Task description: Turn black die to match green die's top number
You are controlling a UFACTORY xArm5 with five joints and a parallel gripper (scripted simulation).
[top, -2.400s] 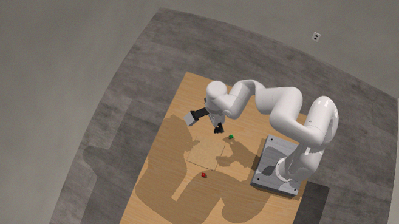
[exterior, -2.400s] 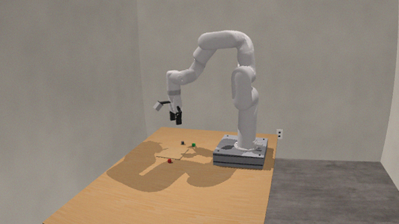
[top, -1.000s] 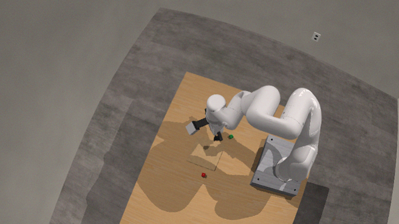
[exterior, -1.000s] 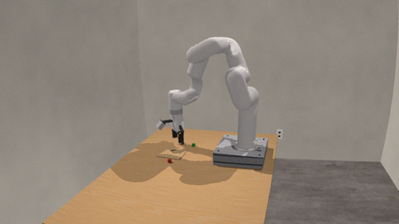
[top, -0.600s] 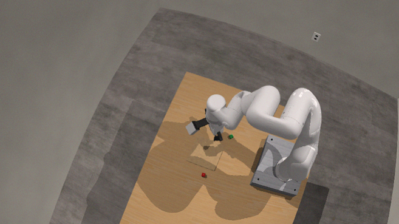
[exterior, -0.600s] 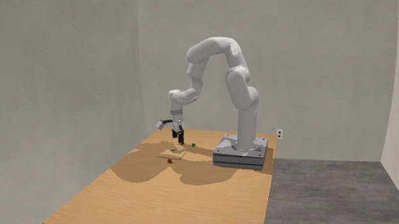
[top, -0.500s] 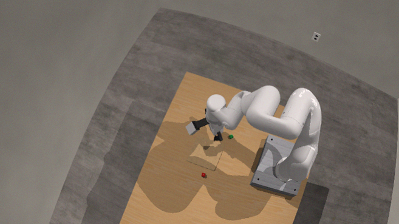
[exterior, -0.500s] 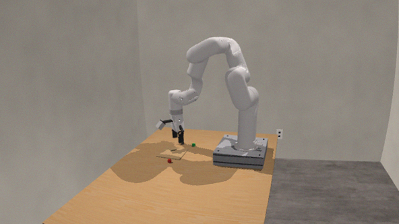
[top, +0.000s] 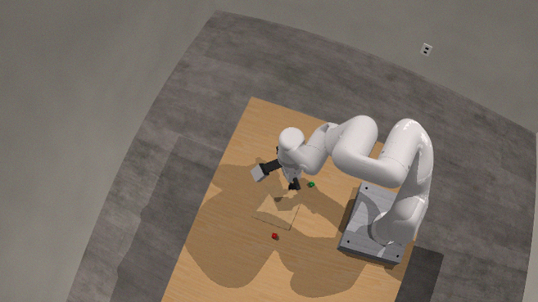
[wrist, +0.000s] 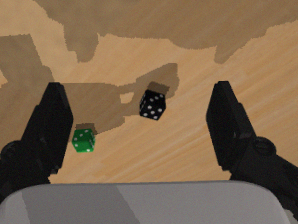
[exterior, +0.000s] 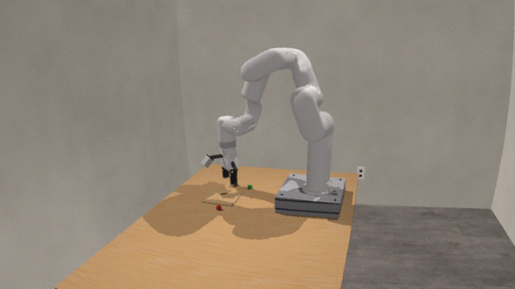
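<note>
Now: hand 1 cm past the black die, 3 cm to the left of it and 4 cm above it. Also, from my hand: tan mat: 2 cm behind, 10 cm to the left, 4 cm below; then red die: 7 cm behind, 20 cm to the left, 4 cm below; then green die: 9 cm behind, 3 cm to the right, 4 cm below.
</note>
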